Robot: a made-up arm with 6 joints. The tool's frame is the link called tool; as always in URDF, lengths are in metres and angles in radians.
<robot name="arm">
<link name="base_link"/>
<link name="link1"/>
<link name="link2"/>
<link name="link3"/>
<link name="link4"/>
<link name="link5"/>
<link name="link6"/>
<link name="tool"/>
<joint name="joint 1" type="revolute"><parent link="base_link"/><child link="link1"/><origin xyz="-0.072 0.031 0.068" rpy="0 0 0"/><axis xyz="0.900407 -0.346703 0.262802"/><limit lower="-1.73" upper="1.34"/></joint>
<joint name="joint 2" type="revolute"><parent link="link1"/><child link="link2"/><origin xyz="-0.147 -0.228 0.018" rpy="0 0 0"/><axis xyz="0 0 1"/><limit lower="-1.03" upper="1.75"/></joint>
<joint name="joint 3" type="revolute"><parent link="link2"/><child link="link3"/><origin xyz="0.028 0.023 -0.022" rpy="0 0 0"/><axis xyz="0 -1 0"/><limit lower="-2.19" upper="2.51"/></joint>
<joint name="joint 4" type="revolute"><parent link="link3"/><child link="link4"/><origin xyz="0.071 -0.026 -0.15" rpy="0 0 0"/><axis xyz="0 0 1"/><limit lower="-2.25" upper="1.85"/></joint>
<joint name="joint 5" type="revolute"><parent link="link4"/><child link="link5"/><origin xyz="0.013 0.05 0.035" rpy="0 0 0"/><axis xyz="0.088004 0.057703 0.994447"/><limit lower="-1.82" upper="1.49"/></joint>
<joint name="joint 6" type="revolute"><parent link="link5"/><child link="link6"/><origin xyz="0.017 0.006 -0.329" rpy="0 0 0"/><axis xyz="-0.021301 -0.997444 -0.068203"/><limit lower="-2.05" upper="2.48"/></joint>
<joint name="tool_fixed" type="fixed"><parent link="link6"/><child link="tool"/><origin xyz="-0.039 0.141 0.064" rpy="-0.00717 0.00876 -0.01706"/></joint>
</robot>
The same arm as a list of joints. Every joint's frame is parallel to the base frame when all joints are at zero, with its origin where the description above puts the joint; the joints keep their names.
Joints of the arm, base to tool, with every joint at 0 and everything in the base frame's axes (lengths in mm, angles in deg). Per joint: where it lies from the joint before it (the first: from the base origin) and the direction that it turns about. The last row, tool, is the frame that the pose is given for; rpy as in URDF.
joint 1: axis 0.900407 -0.346703 0.262802 offset -72 31 68
joint 2: axis +z offset -147 -228 18
joint 3: axis -y offset 28 23 -22
joint 4: axis +z offset 71 -26 -150
joint 5: axis 0.088004 0.057703 0.994447 offset 13 50 35
joint 6: axis -0.021301 -0.997444 -0.068203 offset 17 6 -329
tool: offset -39 141 64 rpy -0.41 0.5 -0.98
Joint limits (deg, base to tool): -99.12..76.78 -59.01..100.27 -125.48..143.81 -128.92..106 -104.28..85.37 -117.46..142.09

